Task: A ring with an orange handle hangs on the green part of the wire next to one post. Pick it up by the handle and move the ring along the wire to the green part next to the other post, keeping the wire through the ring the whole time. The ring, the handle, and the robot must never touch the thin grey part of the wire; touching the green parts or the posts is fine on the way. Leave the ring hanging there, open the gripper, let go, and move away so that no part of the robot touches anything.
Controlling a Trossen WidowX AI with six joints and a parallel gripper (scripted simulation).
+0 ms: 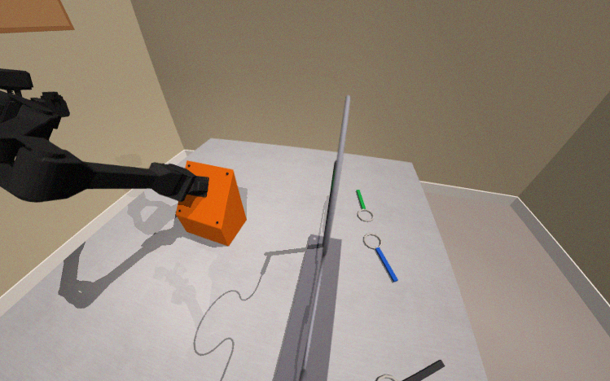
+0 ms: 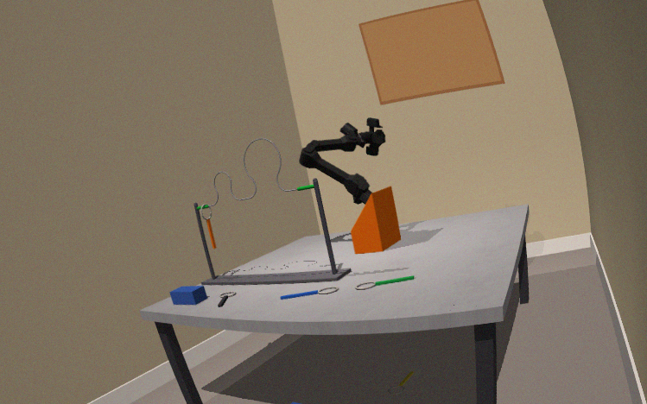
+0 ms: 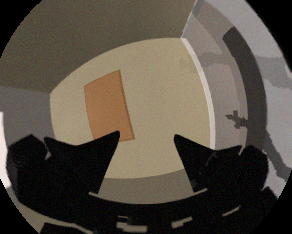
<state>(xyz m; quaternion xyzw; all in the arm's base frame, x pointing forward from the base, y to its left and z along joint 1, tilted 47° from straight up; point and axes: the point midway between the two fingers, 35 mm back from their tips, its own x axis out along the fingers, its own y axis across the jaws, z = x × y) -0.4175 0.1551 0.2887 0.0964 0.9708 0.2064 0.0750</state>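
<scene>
Right now the orange-handled ring is 900 mm ahead of my gripper tip, 430 mm to the right of it and 210 mm below it. From my gripper tip the other things lie so: green-handled ring (1020 mm ahead, 450 mm below, 320 mm to the left); then black-handled ring (1130 mm ahead, 450 mm below, 220 mm to the right); then blue-handled ring (1080 mm ahead, 450 mm below, 110 mm to the left).
</scene>
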